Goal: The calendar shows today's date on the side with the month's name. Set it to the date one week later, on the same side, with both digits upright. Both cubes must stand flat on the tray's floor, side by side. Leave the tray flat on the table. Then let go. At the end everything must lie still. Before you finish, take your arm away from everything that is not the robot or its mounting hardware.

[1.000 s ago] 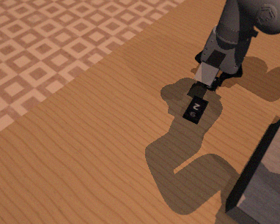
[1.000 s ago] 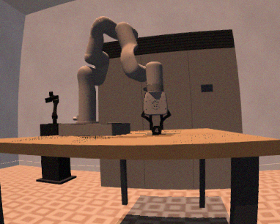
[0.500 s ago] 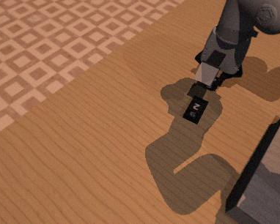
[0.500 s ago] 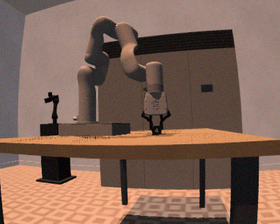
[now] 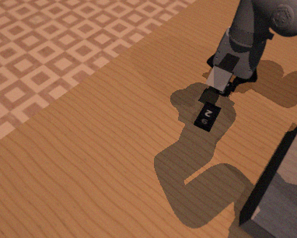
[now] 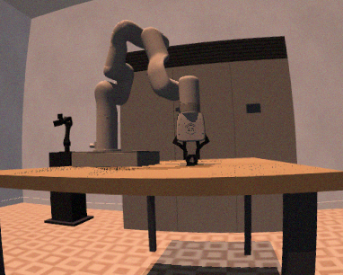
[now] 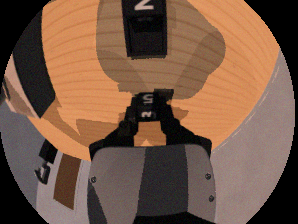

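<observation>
Now: the black cube 10 mm below my hand. From my hand the other things lie so: black digit cube (120 mm to the left, 20 mm behind, 10 mm below).
</observation>
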